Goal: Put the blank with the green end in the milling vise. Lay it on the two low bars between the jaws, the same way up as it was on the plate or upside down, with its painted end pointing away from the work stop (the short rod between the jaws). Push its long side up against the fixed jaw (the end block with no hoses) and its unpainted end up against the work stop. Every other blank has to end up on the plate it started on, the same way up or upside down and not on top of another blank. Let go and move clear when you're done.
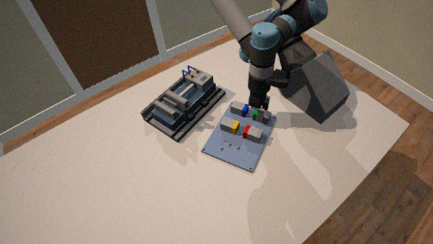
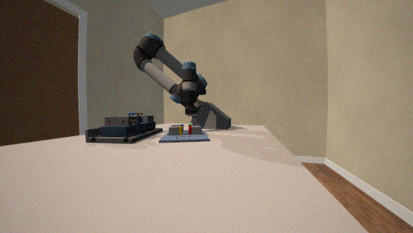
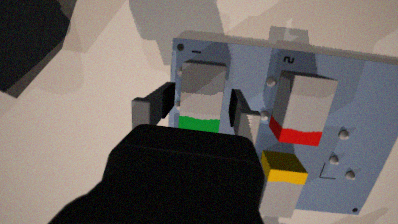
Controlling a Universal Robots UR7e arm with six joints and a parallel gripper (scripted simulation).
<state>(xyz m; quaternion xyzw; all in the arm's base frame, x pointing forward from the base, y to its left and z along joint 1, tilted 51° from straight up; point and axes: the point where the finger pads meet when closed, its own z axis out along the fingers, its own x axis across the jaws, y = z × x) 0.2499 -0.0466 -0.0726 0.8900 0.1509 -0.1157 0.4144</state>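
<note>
Right now my hand is 3 cm above the green-end blank. From my hand the other things lie so: blue-grey plate (10 cm ahead, 5 cm below, 1 cm to the right); then blue-ended blank (8 cm to the right, 3 cm below, 3 cm ahead); then red-ended blank (9 cm ahead, 3 cm to the left, 3 cm below).
</note>
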